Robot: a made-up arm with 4 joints.
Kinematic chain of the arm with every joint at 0, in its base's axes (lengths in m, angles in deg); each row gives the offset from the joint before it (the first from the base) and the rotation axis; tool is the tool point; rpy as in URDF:
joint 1: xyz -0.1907 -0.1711 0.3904 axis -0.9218 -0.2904 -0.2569
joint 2: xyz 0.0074 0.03 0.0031 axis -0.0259 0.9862 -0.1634
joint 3: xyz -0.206 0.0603 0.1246 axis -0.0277 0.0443 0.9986
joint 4: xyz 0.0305 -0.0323 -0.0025 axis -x
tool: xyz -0.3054 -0.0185 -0.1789 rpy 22.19 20.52 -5
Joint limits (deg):
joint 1: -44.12..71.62
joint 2: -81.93..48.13
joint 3: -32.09..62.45
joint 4: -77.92..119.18
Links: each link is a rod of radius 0.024 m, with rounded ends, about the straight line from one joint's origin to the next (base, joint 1, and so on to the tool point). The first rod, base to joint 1, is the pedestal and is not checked.
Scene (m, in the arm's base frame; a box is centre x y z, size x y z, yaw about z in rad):
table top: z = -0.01
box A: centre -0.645 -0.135 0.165 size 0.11 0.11 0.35 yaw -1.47
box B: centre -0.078 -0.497 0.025 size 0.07 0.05 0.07 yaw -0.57
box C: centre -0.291 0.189 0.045 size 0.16 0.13 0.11 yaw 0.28
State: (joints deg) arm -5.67 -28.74 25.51 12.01
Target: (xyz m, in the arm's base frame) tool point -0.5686 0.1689 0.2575
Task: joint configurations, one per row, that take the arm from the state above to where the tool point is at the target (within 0.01 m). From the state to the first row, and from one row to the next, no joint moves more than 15 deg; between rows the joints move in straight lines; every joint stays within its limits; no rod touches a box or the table.
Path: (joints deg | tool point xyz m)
1: -8.06 -19.64 21.56 25.01 | -0.5608 -0.3136 0.2262
2: -10.44 -10.54 17.60 38.02 | -0.5894 -0.3328 0.3091
3: -12.83 -1.43 13.65 51.02 | -0.6033 -0.3536 0.4031
4: -15.21 7.67 9.70 64.03 | -0.5973 -0.3740 0.5052
5: -17.60 16.77 5.75 77.03 | -0.5674 -0.3917 0.6101
6: -19.98 25.87 1.79 90.03 | -0.5115 -0.4040 0.7113
7: -5.54 31.44 -6.68 80.83 | -0.5543 -0.2566 0.7553
8: 8.90 37.00 -15.15 71.62 | -0.5771 -0.0881 0.7469
9: 23.34 42.57 -23.62 62.42 | -0.5709 0.0787 0.6805
10: 37.78 48.13 -32.09 53.21 | -0.5303 0.2168 0.5609
11: 48.40 40.59 -32.09 44.41 | -0.5617 0.2128 0.4052
12: 59.02 33.04 -32.09 35.60 | -0.5686 0.1689 0.2575

